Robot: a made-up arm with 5 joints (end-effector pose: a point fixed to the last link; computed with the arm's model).
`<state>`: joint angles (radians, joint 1 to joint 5).
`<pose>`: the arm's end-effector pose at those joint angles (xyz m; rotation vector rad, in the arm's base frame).
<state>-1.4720 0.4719 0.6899 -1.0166 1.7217</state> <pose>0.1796 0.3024 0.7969 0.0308 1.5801 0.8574</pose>
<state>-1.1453 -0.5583 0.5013 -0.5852 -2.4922</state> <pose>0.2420 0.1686 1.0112 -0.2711 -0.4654 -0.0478</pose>
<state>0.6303 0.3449 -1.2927 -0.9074 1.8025</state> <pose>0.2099 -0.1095 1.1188 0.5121 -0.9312 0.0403</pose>
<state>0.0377 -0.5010 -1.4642 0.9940 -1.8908</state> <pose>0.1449 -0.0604 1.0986 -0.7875 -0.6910 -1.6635</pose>
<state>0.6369 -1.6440 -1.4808 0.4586 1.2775</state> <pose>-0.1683 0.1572 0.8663 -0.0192 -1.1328 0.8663</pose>
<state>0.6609 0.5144 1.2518 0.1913 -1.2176</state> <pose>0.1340 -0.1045 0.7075 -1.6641 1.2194 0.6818</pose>
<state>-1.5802 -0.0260 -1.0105 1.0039 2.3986</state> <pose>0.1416 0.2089 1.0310 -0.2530 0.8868 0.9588</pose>
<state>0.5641 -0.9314 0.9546 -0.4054 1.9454</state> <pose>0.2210 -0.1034 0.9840 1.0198 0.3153 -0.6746</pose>
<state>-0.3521 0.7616 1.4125 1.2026 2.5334</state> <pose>0.1552 -0.0151 0.8120 1.0677 -1.8919 0.4819</pose>
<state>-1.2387 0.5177 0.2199 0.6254 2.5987</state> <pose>0.2188 0.2131 0.7414 -1.3202 1.4892 0.0544</pose>
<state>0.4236 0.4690 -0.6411 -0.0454 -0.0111</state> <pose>0.3954 -0.2022 0.9628 2.4795 0.4697 0.8941</pose>
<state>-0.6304 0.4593 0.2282 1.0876 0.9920</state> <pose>0.3175 0.0873 0.7582 0.7458 2.3587 -1.4399</pose>
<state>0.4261 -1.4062 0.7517 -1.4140 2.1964</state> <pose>0.0301 0.0072 1.0619 0.4585 -1.2229 -0.0527</pose>
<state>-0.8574 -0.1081 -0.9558 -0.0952 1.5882</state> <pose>0.2310 0.0783 1.1463 1.0019 0.4322 1.2524</pose>
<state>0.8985 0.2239 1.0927 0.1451 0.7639</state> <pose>0.1815 -0.1698 0.7315 -2.4461 -0.8087 1.1469</pose>
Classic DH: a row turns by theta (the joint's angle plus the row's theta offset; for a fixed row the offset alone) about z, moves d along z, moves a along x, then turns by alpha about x. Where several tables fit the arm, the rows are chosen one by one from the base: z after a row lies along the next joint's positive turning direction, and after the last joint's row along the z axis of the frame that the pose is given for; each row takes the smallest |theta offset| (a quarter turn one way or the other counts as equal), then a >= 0, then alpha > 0; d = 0 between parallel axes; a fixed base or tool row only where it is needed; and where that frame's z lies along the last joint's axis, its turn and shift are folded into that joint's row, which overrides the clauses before.
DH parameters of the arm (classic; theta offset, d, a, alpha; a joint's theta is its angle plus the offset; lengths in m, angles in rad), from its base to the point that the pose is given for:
base (fixed): 0.0035 0 0.1153 3.1416
joint 1: 0.0035 -0.7991 0.0231 1.5708
joint 2: -1.2036 0 0.1551 0
joint 3: 0.9414 0 0.1073 0
joint 4: -1.3086 -0.0514 -0.0224 1.5708
joint 5: -1.5551 -0.1136 0.0182 2.1724
tool (fixed): -2.3679 -0.0174 0 0

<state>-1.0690 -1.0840 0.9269 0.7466 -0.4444</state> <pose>0.2263 0.0490 0.8880 -1.9197 -2.0228 0.0510</pose>
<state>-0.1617 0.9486 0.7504 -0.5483 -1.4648</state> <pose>0.3182 -0.0353 0.6214 -2.1461 0.2930 0.1480</pose>
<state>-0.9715 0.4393 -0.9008 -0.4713 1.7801</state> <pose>0.3028 0.2157 1.0561 0.8455 0.5841 1.0966</pose>
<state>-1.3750 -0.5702 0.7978 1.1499 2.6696</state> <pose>0.1614 0.0853 0.8477 -1.4822 1.3438 0.1675</pose>
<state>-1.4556 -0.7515 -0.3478 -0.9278 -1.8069</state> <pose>0.1741 -0.0261 1.1601 0.8568 -0.7911 -0.8317</pose>
